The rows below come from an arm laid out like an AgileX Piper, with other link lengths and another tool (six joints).
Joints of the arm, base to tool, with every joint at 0 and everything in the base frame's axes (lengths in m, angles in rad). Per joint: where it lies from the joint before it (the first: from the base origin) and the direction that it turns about. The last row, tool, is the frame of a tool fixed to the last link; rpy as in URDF.
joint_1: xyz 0.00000 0.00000 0.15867 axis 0 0 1
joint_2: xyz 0.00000 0.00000 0.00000 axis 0 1 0
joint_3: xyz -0.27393 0.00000 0.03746 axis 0 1 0
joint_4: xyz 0.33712 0.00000 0.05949 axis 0.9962 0 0.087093
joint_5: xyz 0.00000 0.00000 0.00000 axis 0 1 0
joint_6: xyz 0.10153 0.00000 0.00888 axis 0.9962 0 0.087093
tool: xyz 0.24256 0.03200 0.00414 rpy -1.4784 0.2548 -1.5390
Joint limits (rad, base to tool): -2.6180..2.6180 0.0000..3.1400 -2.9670..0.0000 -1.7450..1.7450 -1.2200..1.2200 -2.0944..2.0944
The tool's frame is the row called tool.
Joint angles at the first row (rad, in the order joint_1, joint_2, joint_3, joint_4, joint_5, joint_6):
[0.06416 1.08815 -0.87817 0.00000 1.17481 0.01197]
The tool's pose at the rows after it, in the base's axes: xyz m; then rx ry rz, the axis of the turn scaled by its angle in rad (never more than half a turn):
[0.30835 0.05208 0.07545 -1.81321 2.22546 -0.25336]
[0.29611 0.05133 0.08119 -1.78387 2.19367 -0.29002]
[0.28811 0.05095 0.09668 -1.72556 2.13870 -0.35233]
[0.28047 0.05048 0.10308 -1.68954 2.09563 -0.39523]
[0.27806 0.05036 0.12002 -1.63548 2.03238 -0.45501]
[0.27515 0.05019 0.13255 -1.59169 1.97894 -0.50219]
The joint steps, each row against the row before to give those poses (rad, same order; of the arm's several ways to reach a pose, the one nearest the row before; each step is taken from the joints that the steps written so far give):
[-0.00002 -0.10529 0.06836 0.00001 -0.00102 0.00034]
[0.00000 -0.11568 0.06719 0.00000 0.00002 0.00210]
[0.00001 -0.15200 0.06360 0.00000 0.00105 0.00806]
[0.00002 -0.11873 0.05759 -0.00001 -0.00017 0.00104]
[-0.00001 -0.12849 0.03865 0.00000 0.00028 0.00222]
[0.00005 -0.10941 0.03455 -0.00003 0.00130 0.00088]

